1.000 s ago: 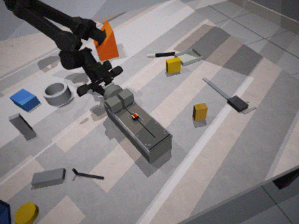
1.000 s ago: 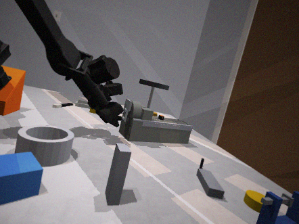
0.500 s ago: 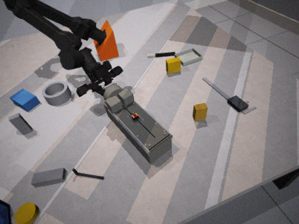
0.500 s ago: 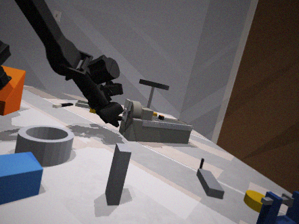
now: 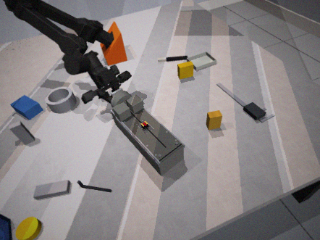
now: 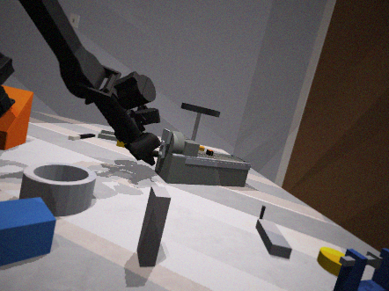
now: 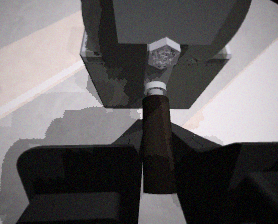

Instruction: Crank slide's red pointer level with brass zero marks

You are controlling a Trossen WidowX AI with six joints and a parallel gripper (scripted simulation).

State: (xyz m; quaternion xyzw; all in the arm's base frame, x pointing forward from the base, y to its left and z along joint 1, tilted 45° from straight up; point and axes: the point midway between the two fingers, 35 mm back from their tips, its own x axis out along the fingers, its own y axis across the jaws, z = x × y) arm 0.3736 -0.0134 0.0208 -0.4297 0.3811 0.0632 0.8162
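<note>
Right now my gripper tip is 30 mm below the dark crank handle, 20 mm past it and 10 mm to the left of it. From my gripper tip the other things lie so: black hex key: 260 mm ahead, 130 mm to the right, 20 mm below; then blue block: 350 mm to the right, 130 mm behind, 10 mm below; then red pointer: 150 mm ahead, 70 mm to the left, 50 mm above.
</note>
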